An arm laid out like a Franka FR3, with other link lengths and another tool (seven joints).
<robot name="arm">
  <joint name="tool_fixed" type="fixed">
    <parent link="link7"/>
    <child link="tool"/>
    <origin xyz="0.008 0.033 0.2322" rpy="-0.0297 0 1.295"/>
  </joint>
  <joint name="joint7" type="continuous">
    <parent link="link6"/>
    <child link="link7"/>
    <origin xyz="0.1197 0 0" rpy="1.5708 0 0"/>
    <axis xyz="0 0 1"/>
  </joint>
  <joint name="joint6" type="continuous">
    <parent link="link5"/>
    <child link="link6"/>
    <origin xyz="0 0 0" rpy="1.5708 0 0"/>
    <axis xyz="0 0 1"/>
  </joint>
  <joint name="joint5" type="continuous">
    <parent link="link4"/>
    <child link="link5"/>
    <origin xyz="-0.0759 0.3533 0" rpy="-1.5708 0 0"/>
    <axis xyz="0 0 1"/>
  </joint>
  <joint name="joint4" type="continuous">
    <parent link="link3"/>
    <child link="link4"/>
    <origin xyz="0.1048 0 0" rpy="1.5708 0 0"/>
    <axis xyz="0 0 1"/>
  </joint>
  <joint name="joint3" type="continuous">
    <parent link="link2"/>
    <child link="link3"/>
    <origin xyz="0 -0.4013 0" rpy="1.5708 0 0"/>
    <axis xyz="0 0 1"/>
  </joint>
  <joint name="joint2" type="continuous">
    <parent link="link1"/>
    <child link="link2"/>
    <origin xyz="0 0 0" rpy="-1.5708 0 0"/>
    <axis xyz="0 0 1"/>
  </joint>
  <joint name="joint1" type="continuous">
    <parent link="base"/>
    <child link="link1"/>
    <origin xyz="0 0 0.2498" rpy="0 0 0"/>
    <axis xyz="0 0 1"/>
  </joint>
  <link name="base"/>
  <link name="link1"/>
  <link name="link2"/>
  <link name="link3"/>
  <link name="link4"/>
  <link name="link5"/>
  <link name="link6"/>
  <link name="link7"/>
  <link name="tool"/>
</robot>
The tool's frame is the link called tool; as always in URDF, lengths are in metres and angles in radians. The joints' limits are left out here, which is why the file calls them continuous.
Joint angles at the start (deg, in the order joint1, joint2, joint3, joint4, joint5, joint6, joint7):
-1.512, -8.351, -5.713, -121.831, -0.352, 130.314, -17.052
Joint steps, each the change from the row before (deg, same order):
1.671, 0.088, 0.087, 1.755, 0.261, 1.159, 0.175
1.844, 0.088, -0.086, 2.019, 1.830, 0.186, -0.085
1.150, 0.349, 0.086, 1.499, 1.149, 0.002, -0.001
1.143, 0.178, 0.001, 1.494, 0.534, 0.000, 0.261
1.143, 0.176, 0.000, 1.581, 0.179, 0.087, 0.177
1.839, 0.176, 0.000, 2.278, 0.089, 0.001, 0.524
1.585, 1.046, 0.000, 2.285, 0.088, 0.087, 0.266
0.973, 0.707, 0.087, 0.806, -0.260, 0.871, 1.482
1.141, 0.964, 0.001, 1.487, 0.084, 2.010, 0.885
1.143, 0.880, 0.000, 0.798, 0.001, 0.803, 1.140
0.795, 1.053, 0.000, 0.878, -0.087, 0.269, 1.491
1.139, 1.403, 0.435, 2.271, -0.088, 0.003, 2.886
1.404, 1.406, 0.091, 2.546, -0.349, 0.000, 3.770
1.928, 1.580, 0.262, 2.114, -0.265, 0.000, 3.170
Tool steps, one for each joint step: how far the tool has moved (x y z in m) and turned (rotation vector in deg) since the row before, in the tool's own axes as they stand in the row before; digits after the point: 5 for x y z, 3 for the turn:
-0.00661, -0.02425, -0.01641, 2.752, 0.952, -1.296
-0.01017, -0.02370, -0.01523, 2.826, -0.558, -0.551
-0.00767, -0.01674, -0.00740, 1.628, -0.501, -0.442
-0.00636, -0.01575, -0.00929, 1.522, -0.062, -0.492
-0.00573, -0.01643, -0.01024, 1.540, 0.226, -0.801
-0.01057, -0.02408, -0.01530, 2.176, 0.260, -1.153
-0.00870, -0.02254, -0.00501, 1.439, 0.010, -1.164
-0.00621, -0.01245, 0.00065, 0.907, 0.224, 0.358
-0.00387, -0.02110, -0.00432, 2.431, 0.702, -0.074
-0.00872, -0.01229, 0.00357, 0.830, -0.171, 0.142
-0.00628, -0.00833, 0.00636, 0.172, -0.248, 0.716
-0.01237, -0.01916, 0.00119, 1.016, -0.372, 1.394
-0.01185, -0.01931, -0.00073, 1.190, -0.186, 2.175
-0.02286, -0.01795, 0.00552, 0.727, -0.855, 1.083

